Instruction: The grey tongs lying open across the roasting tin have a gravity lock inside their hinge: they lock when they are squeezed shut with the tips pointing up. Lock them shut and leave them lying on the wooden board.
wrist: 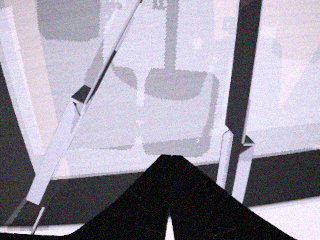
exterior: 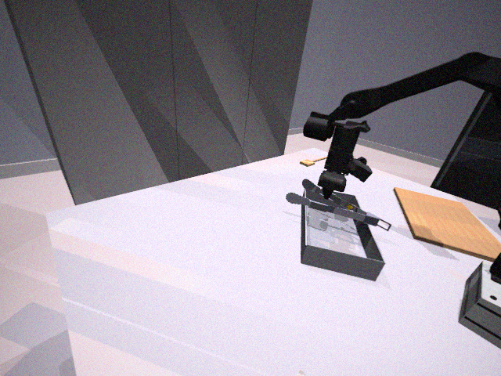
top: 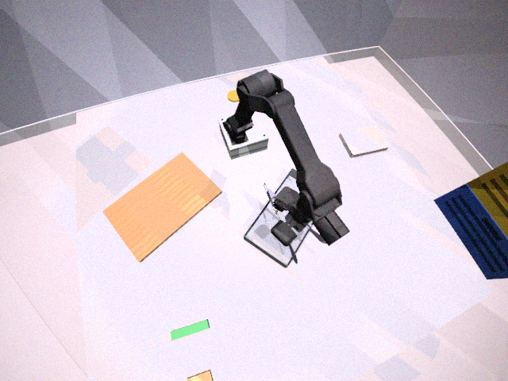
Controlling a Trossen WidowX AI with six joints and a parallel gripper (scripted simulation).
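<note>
The roasting tin is 6 cm below my gripper tip, 4 cm behind it and 1 cm to the left of it. Round my gripper tip: wooden board (40 cm to the right, 23 cm behind, 8 cm below); beige tile (45 cm to the left, 26 cm behind, 7 cm below).
</note>
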